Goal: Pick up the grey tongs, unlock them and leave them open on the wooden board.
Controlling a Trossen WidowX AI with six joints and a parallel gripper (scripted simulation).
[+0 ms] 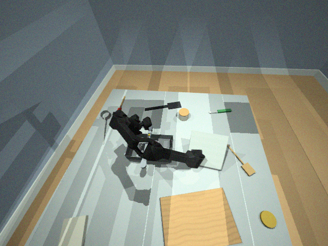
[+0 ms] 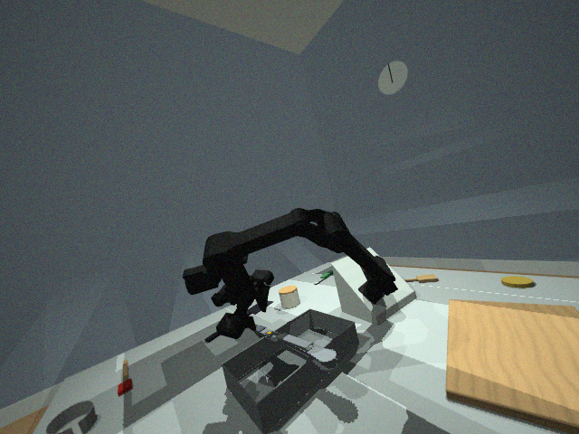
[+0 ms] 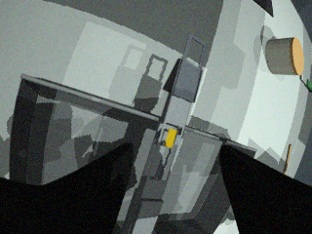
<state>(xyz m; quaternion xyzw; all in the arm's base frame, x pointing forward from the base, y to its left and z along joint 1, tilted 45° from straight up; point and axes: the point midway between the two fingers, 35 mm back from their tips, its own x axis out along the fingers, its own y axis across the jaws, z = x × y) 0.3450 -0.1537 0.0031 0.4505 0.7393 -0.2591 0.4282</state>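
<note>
The yellow lock piece lies 40 mm below my gripper tip and 20 mm behind it. Round my gripper tip: black spatula: 340 mm to the right, 110 mm below, 90 mm behind; then cork-topped cylinder: 250 mm behind, 230 mm to the right, 80 mm below; then roasting tin: 80 mm to the left, 80 mm below, 40 mm behind.
</note>
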